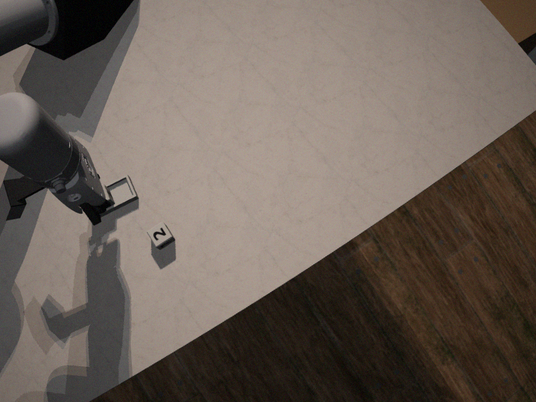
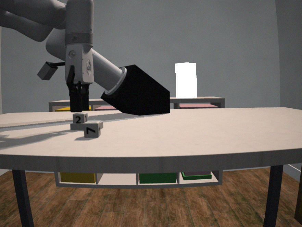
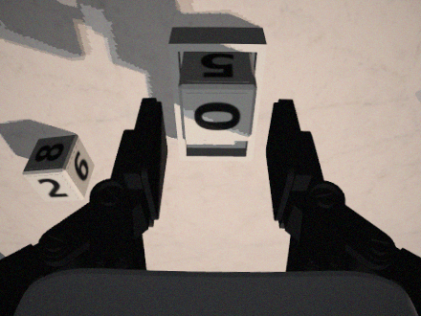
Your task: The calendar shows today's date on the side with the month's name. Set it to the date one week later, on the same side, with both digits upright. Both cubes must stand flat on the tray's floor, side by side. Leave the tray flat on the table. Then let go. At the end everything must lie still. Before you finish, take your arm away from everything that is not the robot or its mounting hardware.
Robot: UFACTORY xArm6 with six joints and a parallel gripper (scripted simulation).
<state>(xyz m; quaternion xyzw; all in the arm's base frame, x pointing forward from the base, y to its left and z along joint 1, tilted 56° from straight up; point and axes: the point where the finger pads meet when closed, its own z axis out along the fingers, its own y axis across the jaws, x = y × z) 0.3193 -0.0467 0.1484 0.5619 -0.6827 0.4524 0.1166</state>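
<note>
The grey tray is 60 mm below my hand, 20 mm to the left of it and 10 mm ahead of it. Round my hand: white cube 120 mm ahead, 50 mm below, 20 mm to the left.
</note>
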